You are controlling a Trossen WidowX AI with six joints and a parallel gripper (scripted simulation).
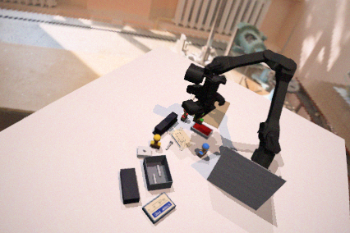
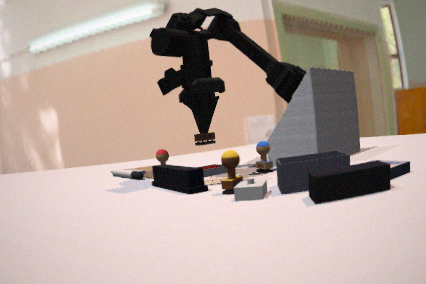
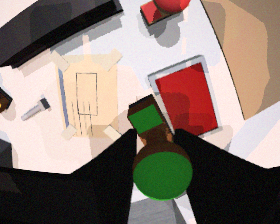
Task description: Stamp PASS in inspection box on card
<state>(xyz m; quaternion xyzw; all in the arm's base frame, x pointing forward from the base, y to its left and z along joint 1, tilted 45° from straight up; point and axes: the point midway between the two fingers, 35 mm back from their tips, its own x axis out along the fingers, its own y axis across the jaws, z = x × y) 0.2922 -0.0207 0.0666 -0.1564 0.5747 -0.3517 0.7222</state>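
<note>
Now: gripper tip 9 cm above the cream card, 7 cm to the right of it and 2 cm short of it. The rest, counted from my gripper tip: red-knobbed stamp (8 cm ahead, 7 cm below, 4 cm to the right); red ink pad (9 cm below, 4 cm to the right, 2 cm behind); green-knobbed stamp (right at my gripper tip).
</note>
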